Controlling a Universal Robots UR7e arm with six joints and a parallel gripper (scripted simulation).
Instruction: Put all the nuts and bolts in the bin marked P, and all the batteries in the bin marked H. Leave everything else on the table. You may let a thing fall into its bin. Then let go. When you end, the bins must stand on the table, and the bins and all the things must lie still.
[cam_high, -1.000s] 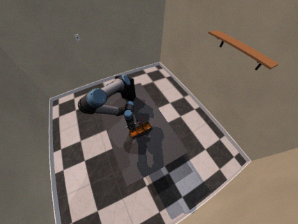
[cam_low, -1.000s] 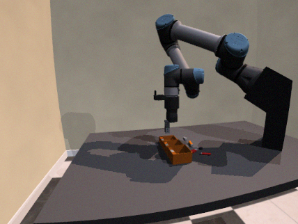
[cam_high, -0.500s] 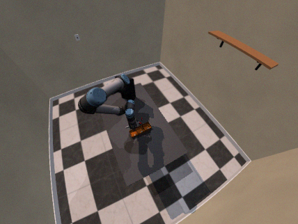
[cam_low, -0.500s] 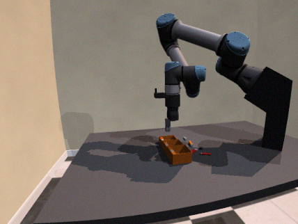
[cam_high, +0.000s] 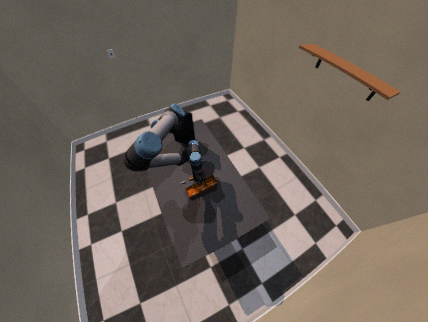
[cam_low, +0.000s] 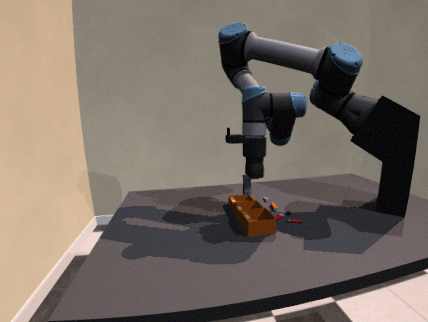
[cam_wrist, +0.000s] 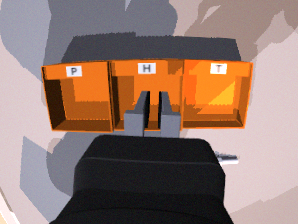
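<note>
The orange three-compartment bin lies 70 mm below my hand and 10 mm to the left of it. Also, from my hand: orange battery: 120 mm behind, 90 mm below, 10 mm to the right; then grey bolt: 130 mm behind, 90 mm to the right, 90 mm below; then dark nut: 140 mm behind, 90 mm below, 50 mm to the left.
</note>
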